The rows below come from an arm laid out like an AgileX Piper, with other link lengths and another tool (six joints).
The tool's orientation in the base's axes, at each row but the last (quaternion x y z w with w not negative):
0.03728 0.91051 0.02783 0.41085
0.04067 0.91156 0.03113 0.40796
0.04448 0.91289 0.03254 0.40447
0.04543 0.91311 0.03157 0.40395
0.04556 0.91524 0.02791 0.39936
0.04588 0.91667 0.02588 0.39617
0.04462 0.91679 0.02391 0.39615
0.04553 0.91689 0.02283 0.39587
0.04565 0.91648 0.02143 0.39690
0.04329 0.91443 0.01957 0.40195
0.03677 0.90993 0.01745 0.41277
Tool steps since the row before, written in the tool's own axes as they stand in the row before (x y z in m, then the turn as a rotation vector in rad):
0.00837 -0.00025 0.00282 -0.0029 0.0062 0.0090
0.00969 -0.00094 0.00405 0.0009 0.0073 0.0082
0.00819 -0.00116 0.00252 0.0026 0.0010 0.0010
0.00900 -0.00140 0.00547 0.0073 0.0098 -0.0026
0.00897 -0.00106 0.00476 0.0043 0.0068 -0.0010
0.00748 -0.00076 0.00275 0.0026 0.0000 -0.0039
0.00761 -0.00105 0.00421 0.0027 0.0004 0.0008
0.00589 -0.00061 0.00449 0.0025 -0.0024 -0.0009
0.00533 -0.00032 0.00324 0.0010 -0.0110 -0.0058
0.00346 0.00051 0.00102 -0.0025 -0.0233 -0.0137
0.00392 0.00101 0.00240 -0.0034 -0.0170 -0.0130
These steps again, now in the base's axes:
-0.00342 0.00057 -0.00813 0.0089 0.0061 -0.0033
-0.00346 0.00012 -0.00996 0.0059 0.0075 -0.0055
-0.00367 -0.00021 -0.00783 -0.0009 0.0013 -0.0025
-0.00206 -0.00030 -0.01042 -0.0062 0.0105 -0.0027
-0.00264 -0.00004 -0.00986 -0.0032 0.0072 -0.0019
-0.00315 0.00006 -0.00736 -0.0046 0.0002 0.0008
-0.00219 -0.00024 -0.00848 -0.0012 0.0007 -0.0025
-0.00079 0.00002 -0.00739 -0.0025 -0.0021 -0.0014
-0.00129 0.00023 -0.00611 -0.0056 -0.0109 0.0024
-0.00155 0.00084 -0.00319 -0.0099 -0.0234 0.0095
-0.00071 0.00133 -0.00446 -0.0084 -0.0172 0.0101

